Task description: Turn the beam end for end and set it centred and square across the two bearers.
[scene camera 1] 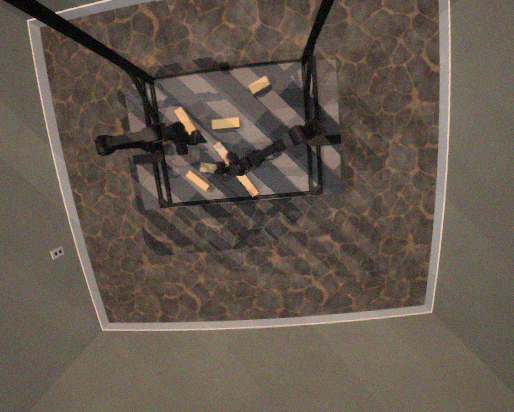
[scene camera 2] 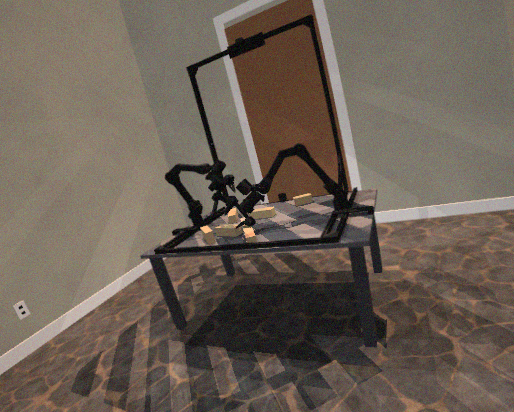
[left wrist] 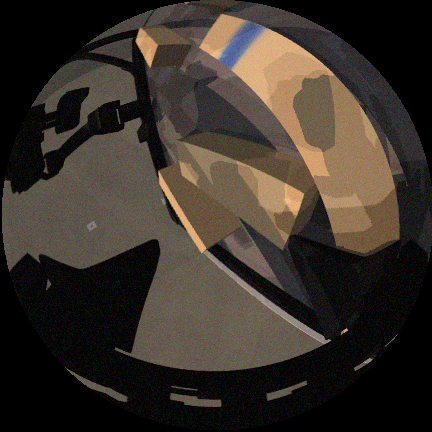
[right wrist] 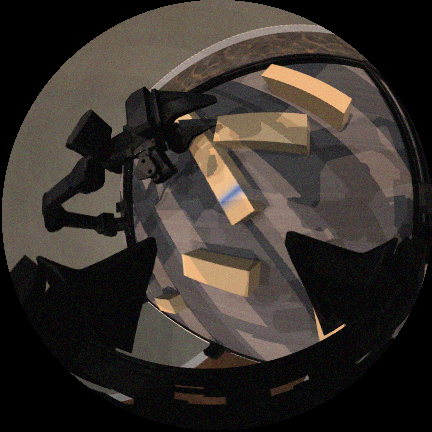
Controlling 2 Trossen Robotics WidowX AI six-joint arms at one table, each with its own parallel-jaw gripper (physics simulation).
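Frame: origin at the left arm's base, x ahead, y left, z up, level; metres.
Where they show: left gripper, fingertip midpoint: (scene camera 2: 230,221) (left wrist: 225,244) (right wrist: 216,111); right gripper, fingertip midpoint: (scene camera 1: 201,143) (right wrist: 222,241); left arm's base, origin of the base link: (scene camera 1: 313,127) (scene camera 2: 342,207) (right wrist: 126,222); right arm's base, origin of the base link: (scene camera 1: 155,144) (scene camera 2: 198,224) (left wrist: 141,107).
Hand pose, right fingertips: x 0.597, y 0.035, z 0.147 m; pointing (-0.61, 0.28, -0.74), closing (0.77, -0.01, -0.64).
Note:
Things, the pixels of their top centre, and the offset from my right fingertips.
- long wooden beam, middle of its top: (left wrist: 368,259) (right wrist: 193,137) (scene camera 2: 246,225) (scene camera 1: 236,169) dx -0.146, dy +0.158, dz -0.123 m
- Plain block, middle of its top: (left wrist: 215,178) (right wrist: 255,125) (scene camera 2: 227,226) (scene camera 1: 213,168) dx -0.016, dy +0.140, dz -0.119 m
The long wooden beam (scene camera 1: 248,185) (scene camera 2: 249,235) (left wrist: 320,115) (right wrist: 220,170) appears to lie on the table, its blue-banded end uppermost in scene camera 1; its other end is hidden in the right wrist view. Plain block (scene camera 1: 208,168) (scene camera 2: 228,230) (left wrist: 240,185) (right wrist: 262,127) is close beside it; block (scene camera 1: 197,180) (scene camera 2: 207,234) (left wrist: 200,212) (right wrist: 310,92) lies beyond. I cannot tell which blocks are the bearers. My left gripper (scene camera 1: 220,170) (scene camera 2: 235,214) (left wrist: 225,244) (right wrist: 216,111) is open, low over the beam and nearest block. My right gripper (scene camera 1: 201,137) (scene camera 2: 224,199) (right wrist: 222,241) is open and raised.
More plain blocks lie around: one block (scene camera 1: 225,123) (scene camera 2: 263,213) (right wrist: 217,272) above the beam in scene camera 1, one block (scene camera 1: 259,85) (scene camera 2: 302,199) (right wrist: 170,303) farther up, and one block (scene camera 1: 184,119) (left wrist: 162,47) by the right arm. A black frame (scene camera 1: 240,201) borders the table.

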